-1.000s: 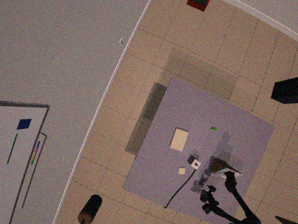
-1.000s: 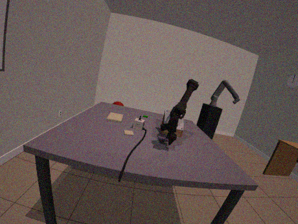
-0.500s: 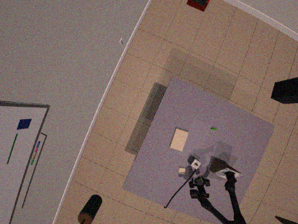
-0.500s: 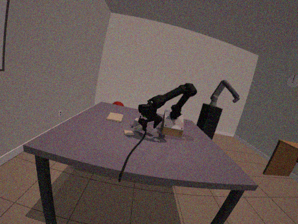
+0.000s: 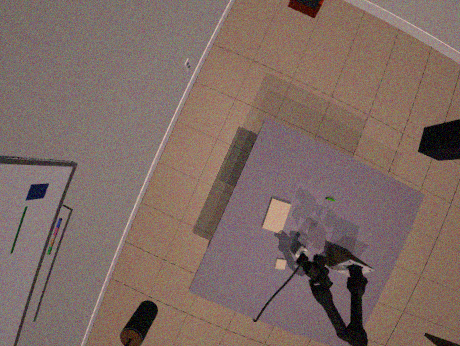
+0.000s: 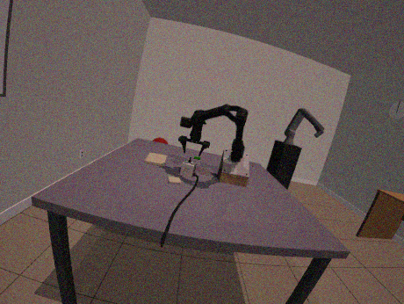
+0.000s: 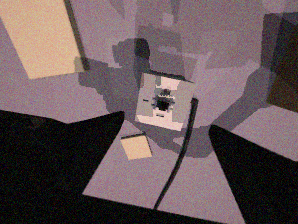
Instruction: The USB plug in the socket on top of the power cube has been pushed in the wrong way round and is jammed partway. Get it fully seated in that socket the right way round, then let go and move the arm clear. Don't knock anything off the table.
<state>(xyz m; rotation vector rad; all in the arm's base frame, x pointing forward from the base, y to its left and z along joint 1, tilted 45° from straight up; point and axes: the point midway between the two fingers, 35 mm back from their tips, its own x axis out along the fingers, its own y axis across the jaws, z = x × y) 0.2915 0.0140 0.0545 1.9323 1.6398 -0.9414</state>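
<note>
Right now the USB plug is 10 mm to the right of my gripper tip and 40 mm below it. Round my gripper tip: tan slab (220 mm ahead, 170 mm to the right, 120 mm below); then USB socket (60 mm below); then tan tile (80 mm ahead, 130 mm to the left, 130 mm below).
</note>
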